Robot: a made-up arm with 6 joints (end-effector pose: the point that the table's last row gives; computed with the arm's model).
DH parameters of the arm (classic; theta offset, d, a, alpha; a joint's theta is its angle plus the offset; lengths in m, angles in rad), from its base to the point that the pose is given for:
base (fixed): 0 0.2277 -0.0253 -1.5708
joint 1: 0 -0.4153 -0.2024 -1.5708
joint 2: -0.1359 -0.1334 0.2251 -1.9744
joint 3: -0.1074 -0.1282 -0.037 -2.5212
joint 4: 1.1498 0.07 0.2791 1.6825
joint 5: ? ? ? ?
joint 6: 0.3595 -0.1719 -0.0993 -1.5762
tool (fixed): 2.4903 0.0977 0 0
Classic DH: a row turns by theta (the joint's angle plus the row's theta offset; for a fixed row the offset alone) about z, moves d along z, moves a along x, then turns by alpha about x.
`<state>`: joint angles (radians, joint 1 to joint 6).
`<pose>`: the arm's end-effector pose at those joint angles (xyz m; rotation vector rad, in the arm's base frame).
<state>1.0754 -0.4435 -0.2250 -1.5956 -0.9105 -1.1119</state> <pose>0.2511 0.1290 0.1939 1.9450 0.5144 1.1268</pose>
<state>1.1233 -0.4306 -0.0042 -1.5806 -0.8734 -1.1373</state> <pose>0.2852 0.1250 0.2579 2.0088 0.3357 1.2600</pose>
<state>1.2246 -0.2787 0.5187 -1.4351 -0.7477 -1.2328</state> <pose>0.3291 0.0765 0.3283 2.0868 0.0512 1.5155</pose>
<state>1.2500 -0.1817 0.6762 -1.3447 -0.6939 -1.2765</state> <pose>0.3303 0.0601 0.3145 2.0954 0.0549 1.5768</pose>
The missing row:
joint 5: 0.0507 -0.0929 -0.0488 1.4326
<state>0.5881 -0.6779 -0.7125 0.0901 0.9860 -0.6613</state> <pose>-0.1627 -0.1247 0.3852 -2.4802 0.0977 -0.5171</pose>
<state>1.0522 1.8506 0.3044 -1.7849 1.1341 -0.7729</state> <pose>0.0552 -0.6585 0.3682 0.6584 1.5440 1.8555</pose>
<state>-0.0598 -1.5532 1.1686 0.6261 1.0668 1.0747</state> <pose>-0.2876 -0.3153 0.0763 -0.8530 0.7413 -0.9024</pose>
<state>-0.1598 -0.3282 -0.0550 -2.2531 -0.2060 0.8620</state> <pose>-0.0464 0.0977 0.3898 -2.1715 -1.2895 1.0745</pose>
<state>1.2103 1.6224 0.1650 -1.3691 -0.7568 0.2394</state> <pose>0.2224 -0.8114 0.0206 -0.4149 1.3716 0.5758</pose>
